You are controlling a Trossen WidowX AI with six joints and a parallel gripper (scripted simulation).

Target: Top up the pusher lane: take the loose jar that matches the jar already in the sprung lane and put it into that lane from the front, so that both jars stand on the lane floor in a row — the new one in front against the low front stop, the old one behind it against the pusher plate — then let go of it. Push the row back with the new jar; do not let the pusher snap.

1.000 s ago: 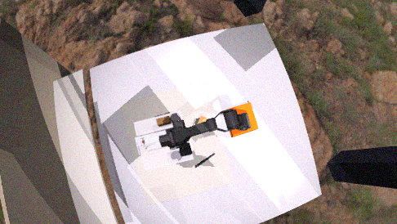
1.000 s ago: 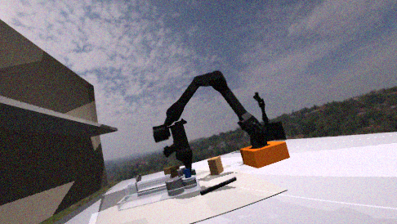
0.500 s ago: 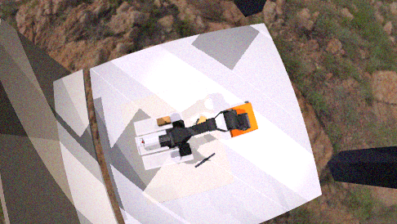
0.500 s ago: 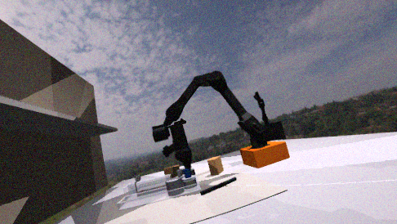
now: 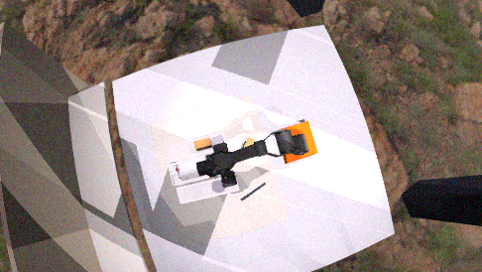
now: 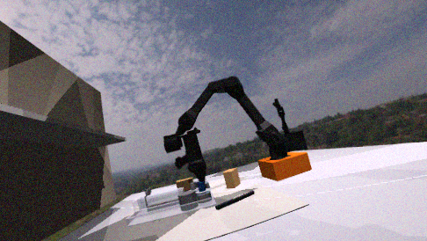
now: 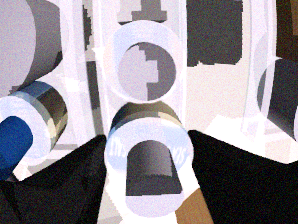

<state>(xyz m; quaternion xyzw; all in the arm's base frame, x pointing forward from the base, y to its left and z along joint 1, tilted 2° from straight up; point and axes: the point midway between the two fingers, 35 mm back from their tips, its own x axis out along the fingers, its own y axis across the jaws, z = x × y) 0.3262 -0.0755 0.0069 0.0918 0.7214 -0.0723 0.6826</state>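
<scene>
Right now the clear rack is 14 cm ahead of my gripper tip, 6 cm to the right of it and 3 cm below it. The rest, counted from my gripper tip: black rod (16 cm to the left, 5 cm behind, 4 cm below).
</scene>
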